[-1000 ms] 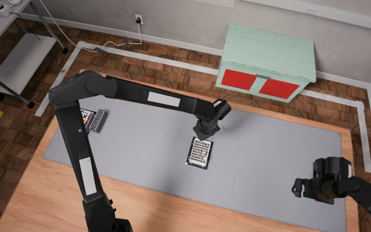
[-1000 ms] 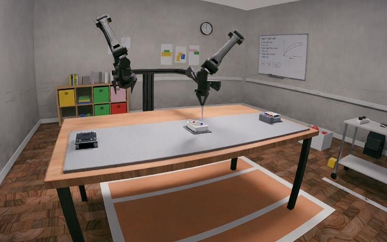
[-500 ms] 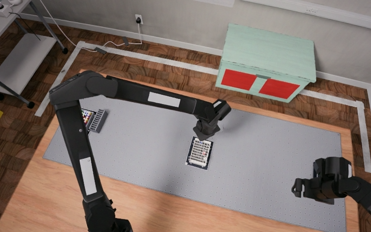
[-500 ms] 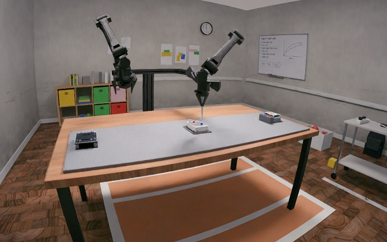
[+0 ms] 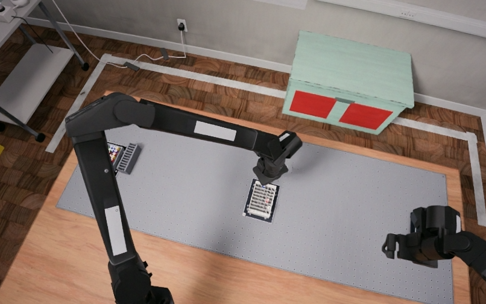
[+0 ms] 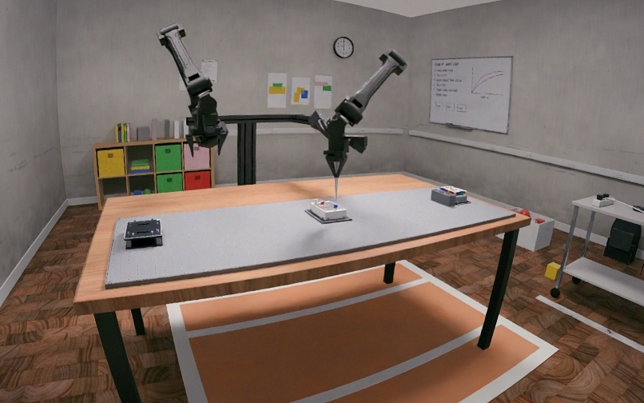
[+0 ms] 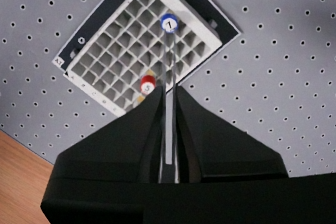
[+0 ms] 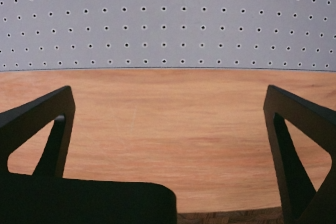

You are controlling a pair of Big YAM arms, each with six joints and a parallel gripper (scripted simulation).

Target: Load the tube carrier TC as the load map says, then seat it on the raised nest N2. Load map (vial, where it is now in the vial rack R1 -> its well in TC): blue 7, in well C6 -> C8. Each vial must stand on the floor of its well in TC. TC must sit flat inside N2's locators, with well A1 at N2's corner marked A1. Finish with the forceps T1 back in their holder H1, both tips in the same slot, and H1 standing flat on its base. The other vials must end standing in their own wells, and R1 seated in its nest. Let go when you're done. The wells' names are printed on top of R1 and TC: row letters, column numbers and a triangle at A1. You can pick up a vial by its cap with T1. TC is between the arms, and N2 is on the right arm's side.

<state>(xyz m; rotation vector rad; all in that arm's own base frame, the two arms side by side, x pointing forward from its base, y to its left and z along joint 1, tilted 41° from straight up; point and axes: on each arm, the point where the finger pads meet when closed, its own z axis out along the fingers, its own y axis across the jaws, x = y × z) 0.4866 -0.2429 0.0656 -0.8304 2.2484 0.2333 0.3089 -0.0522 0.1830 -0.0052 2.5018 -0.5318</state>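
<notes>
Now: the forceps T1 30 mm below my left hand. The rest, counted from my left hand: dark nest N2 (680 mm to the right, 130 mm below, 10 mm ahead); white tube carrier TC (140 mm below, 40 mm behind, 10 mm to the right); grey slotted holder H1 (580 mm to the left, 150 mm below, 50 mm behind).
</notes>
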